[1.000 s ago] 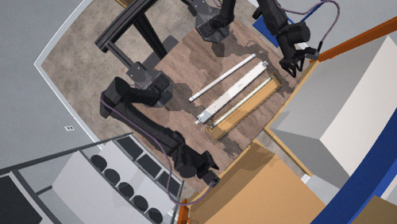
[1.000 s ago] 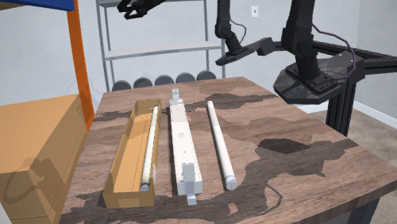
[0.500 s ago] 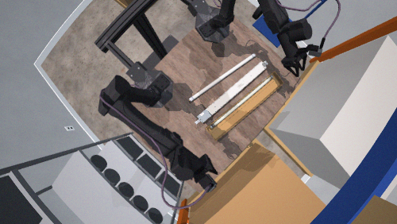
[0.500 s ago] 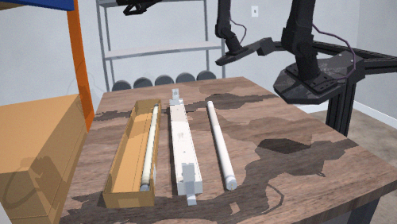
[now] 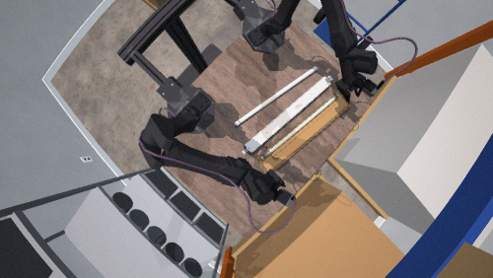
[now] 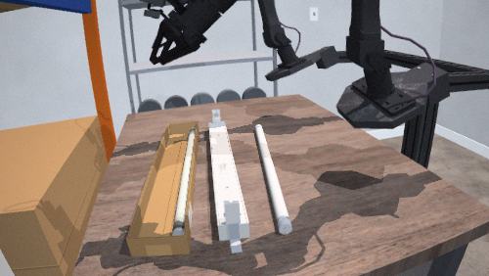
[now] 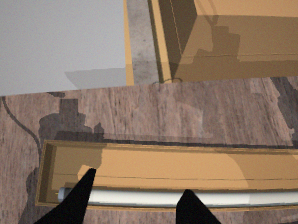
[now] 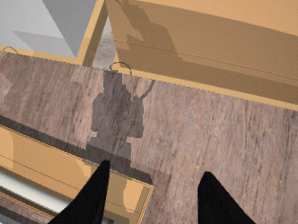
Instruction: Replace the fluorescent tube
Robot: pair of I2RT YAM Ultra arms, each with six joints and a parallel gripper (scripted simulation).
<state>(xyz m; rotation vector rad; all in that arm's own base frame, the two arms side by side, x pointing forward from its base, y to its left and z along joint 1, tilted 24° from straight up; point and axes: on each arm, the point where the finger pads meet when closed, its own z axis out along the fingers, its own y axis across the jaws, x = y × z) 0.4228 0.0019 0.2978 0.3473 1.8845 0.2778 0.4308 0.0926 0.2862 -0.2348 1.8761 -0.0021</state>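
Now: right hand 27 cm past the LED tube, 37 cm to the right of it and 32 cm above it. Also, from my right hand: old fluorescent tube: 5 cm behind, 33 cm to the left, 31 cm below; carton: 1 cm behind, 32 cm to the left, 31 cm below; grey light fixture: 15 cm behind, 33 cm to the left, 28 cm below.
Now: the LED tube 320 mm below my left hand, 260 mm behind it and 120 mm to the right of it. From my left hand the other things lie so: old fluorescent tube (320 mm below, 160 mm to the right, 40 mm behind); then carton (310 mm below, 170 mm to the right); then grey light fixture (280 mm below, 160 mm to the right, 140 mm behind).
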